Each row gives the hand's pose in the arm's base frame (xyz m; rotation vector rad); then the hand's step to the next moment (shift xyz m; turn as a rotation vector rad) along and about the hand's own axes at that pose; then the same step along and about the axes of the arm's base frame.
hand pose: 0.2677 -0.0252 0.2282 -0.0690 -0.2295 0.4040
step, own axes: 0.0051 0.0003 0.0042 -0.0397 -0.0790 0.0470
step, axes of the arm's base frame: 0.0035 0.0024 0.0051 -0.0164 -0.0873 0.0463
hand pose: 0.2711 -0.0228 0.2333 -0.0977 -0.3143 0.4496
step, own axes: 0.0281 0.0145 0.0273 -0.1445 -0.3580 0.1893
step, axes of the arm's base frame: 0.0093 0.0261 0.0313 -0.0364 -0.3804 0.1971
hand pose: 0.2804 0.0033 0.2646 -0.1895 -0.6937 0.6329
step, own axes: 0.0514 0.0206 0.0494 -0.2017 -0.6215 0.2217
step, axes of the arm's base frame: -0.0115 0.0453 0.0576 0.0351 -0.6264 0.2872
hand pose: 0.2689 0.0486 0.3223 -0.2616 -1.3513 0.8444
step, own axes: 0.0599 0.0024 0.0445 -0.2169 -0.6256 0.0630
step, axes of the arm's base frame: -0.0430 0.0283 0.0540 0.1836 -0.5925 0.2401
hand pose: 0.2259 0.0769 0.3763 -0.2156 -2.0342 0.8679
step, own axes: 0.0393 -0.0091 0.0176 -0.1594 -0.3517 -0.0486
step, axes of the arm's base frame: -0.0356 0.0023 0.0258 0.1916 -0.3083 0.1403
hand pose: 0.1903 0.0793 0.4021 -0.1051 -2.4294 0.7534
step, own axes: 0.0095 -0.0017 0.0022 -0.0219 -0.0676 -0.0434
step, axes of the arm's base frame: -0.0089 -0.0002 0.0043 0.0486 -0.0404 0.0542
